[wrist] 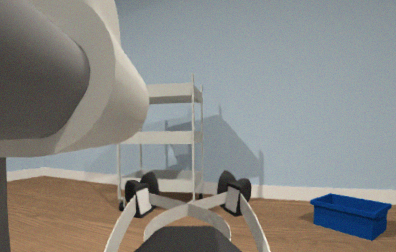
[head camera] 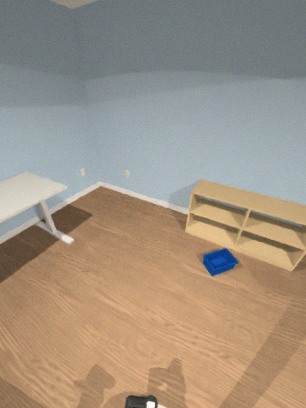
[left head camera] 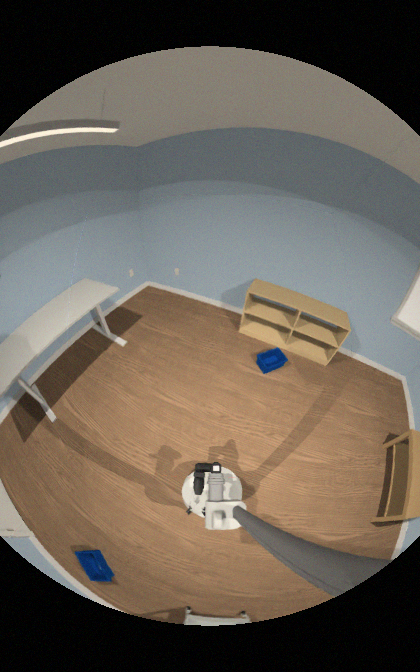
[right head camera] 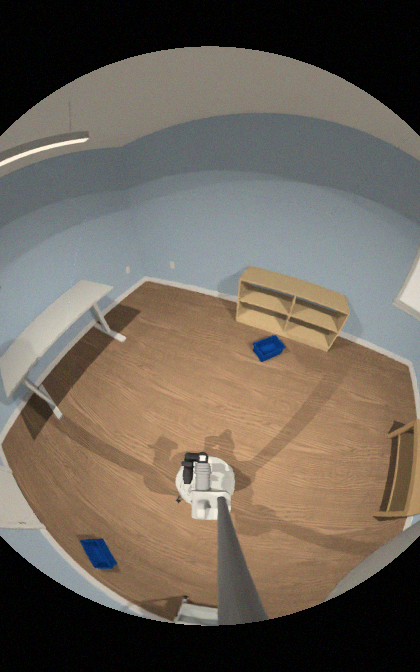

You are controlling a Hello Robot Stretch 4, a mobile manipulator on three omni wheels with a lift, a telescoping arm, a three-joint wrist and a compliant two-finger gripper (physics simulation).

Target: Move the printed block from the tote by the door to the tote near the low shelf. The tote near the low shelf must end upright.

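Frame: origin at the robot's base, x ahead, y left, z up, level; millimetres.
Seen in the pictures: gripper, fingertip midpoint: point(wrist: 188, 186) point(left head camera: 196, 515).
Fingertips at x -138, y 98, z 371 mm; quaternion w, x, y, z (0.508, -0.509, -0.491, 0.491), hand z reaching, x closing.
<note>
Offsets run from my fingertips to a thing's top centre. Level surfaces: height alone.
The blue tote near the low shelf {dx +1397, dy -742, dz -279 mm} point(head camera: 223, 270) point(left head camera: 272, 368) point(right head camera: 269, 355) stands upright on the floor in front of the shelf. The blue tote by the door {dx -780, dy +776, dz -279 mm} point(left head camera: 102, 578) point(right head camera: 105, 566) point(wrist: 345, 223) stands upright on the floor at the lower left of both side head views and at the right of the wrist view. The printed block cannot be made out; the inside of the door tote is too dark and small to tell. My gripper point(left head camera: 196, 510) point(wrist: 188, 186) is open with nothing between its fingertips, close to my base and well away from both totes.
The low wooden shelf {dz +211 mm} point(head camera: 220, 190) point(left head camera: 300, 296) point(right head camera: 295, 285) stands against the far wall. A white table {dz +321 mm} point(head camera: 30, 192) point(left head camera: 55, 320) point(right head camera: 52, 320) is at the left. A white cart point(left head camera: 216, 620) point(wrist: 172, 137) stands by the wall beside the door tote. Wooden furniture point(left head camera: 412, 475) point(right head camera: 414, 465) is at the right.
</note>
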